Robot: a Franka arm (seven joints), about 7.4 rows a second.
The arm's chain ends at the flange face. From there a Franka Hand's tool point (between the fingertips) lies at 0.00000 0.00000 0.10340 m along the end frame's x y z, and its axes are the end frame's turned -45 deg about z.
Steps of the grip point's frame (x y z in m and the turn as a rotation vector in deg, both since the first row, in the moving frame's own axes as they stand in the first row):
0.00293 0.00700 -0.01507 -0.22 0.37 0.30
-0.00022 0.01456 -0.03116 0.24 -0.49 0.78
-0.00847 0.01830 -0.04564 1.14 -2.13 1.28
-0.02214 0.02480 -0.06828 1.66 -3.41 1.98
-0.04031 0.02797 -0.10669 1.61 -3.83 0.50
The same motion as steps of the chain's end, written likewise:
0.00627 0.00307 -0.01507 0.11 0.42 0.30
0.01107 0.01014 -0.03116 -0.18 -0.52 0.78
0.01114 0.01771 -0.04555 -0.70 -2.31 1.28
0.00838 0.03107 -0.06805 -1.24 -3.59 1.98
-0.00178 0.04548 -0.10642 -1.57 -3.85 0.50

